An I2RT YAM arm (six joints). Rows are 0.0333 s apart.
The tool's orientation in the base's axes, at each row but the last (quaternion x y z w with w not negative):
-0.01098, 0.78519, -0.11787, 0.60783
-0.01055, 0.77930, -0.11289, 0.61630
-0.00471, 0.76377, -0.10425, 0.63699
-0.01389, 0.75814, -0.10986, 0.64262
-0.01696, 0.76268, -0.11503, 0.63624
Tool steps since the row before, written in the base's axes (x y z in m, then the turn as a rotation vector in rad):
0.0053, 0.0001, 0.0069, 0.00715, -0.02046, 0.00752
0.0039, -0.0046, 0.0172, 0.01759, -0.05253, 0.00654
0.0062, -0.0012, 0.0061, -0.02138, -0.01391, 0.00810
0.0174, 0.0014, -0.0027, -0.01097, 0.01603, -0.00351
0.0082, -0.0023, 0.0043, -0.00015, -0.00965, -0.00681
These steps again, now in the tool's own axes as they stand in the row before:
-0.0080, -0.0006, 0.0034, -0.00574, -0.02048, 0.00860
-0.0167, -0.0073, 0.0008, -0.00232, -0.05026, 0.02409
-0.0069, -0.0014, 0.0052, -0.00190, -0.01763, -0.02004
-0.0006, 0.0040, 0.0172, 0.00271, 0.01497, -0.01258
-0.0053, -0.0021, 0.0076, 0.00827, -0.00807, 0.00246

